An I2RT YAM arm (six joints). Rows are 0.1 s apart.
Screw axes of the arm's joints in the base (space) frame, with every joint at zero. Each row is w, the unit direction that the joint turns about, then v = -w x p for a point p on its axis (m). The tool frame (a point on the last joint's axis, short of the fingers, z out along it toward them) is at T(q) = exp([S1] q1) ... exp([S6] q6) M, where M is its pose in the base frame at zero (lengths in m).
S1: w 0 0 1 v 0 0 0
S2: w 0 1 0 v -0.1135 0 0.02
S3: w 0 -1 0 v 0.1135 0 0.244
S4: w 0 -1 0 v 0.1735 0 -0.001
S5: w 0 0 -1 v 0 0.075 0
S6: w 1 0 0 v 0 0.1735 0
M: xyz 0.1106 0 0.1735 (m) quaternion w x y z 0.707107 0 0.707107 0
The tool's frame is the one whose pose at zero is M.
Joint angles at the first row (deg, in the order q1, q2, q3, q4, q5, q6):
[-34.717 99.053 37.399 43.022 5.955 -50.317]
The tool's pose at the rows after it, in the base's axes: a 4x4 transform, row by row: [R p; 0 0 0 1], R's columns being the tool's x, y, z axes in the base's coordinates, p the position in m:
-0.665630, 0.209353, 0.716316, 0.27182; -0.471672, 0.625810, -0.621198, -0.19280; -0.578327, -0.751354, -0.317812, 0.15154; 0, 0, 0, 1
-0.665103, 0.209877, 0.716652, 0.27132; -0.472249, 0.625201, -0.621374, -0.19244; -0.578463, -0.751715, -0.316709, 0.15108; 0, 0, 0, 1
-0.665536, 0.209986, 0.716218, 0.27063; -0.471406, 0.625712, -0.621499, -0.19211; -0.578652, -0.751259, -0.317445, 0.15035; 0, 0, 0, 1
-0.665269, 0.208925, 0.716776, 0.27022; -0.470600, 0.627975, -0.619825, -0.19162; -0.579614, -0.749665, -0.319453, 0.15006; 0, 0, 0, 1
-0.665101, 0.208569, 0.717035, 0.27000; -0.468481, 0.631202, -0.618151, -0.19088; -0.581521, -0.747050, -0.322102, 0.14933; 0, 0, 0, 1
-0.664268, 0.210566, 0.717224, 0.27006; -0.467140, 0.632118, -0.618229, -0.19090; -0.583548, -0.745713, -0.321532, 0.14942; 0, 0, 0, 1
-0.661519, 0.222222, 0.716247, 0.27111; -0.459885, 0.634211, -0.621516, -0.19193; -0.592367, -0.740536, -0.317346, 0.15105; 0, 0, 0, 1
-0.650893, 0.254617, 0.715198, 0.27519; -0.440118, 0.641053, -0.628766, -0.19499; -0.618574, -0.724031, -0.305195, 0.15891; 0, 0, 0, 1
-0.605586, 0.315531, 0.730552, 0.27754; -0.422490, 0.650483, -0.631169, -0.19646; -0.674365, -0.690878, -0.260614, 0.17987; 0, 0, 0, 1
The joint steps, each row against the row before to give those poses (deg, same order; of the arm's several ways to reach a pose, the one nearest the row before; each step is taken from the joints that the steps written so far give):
[-0.003 -0.088 -0.306 0.217 -0.066 -0.116]
[0.002 -0.001 -0.200 0.266 -0.001 -0.014]
[-0.021 0.001 -0.221 0.177 0.000 0.031]
[0.021 -0.088 -0.133 -0.073 -0.077 0.092]
[0.083 -0.001 -0.153 -0.009 -0.010 0.203]
[0.003 0.001 0.011 0.024 0.001 0.143]
[-0.026 -0.004 0.398 -0.153 0.163 0.639]
[0.007 -0.451 1.634 -1.361 0.385 1.892]
[-0.021 -2.771 1.797 -1.875 -0.410 3.363]

